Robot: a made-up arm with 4 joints.
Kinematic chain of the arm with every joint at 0, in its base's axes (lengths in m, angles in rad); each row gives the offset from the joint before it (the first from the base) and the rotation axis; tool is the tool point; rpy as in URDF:
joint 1: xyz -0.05 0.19 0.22 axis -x
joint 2: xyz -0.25 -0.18 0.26 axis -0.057 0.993 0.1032
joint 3: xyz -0.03 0.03 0 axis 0.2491 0.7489 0.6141
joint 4: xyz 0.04 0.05 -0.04 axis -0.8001 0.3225 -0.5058
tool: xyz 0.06 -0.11 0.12 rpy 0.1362 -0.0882 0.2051
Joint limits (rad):
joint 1: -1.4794..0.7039
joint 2: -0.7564..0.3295
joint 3: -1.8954..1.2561
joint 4: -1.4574..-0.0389
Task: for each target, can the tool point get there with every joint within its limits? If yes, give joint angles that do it. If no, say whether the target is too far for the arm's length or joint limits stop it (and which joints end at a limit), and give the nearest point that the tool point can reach.
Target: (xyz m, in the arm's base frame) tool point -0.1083 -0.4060 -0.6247
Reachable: no: too far | nearest point -0.2504 -0.1947 -0.0336 | short by 0.644 m
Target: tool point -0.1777 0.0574 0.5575
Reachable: yes | joints 0.2826 -0.4947 0.1807 -1.1362
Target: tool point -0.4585 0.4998 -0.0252
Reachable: no: joint limits stop it (at a limit: joint 1, joint 2, joint 3, joint 4) | nearest point -0.3202 0.0829 0.1445 | short by 0.471 m
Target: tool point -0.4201 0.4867 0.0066
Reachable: no: joint limits stop it (at a limit: joint 1, joint 2, joint 3, joint 4) | nearest point -0.3202 0.0829 0.1445 | short by 0.438 m
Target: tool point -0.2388 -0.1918 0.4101
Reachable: yes | joints -0.4113 -0.1740 -0.5399 -1.1436
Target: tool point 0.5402 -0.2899 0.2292
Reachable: no: too far | nearest point -0.1426 -0.1334 0.2262 | short by 0.700 m
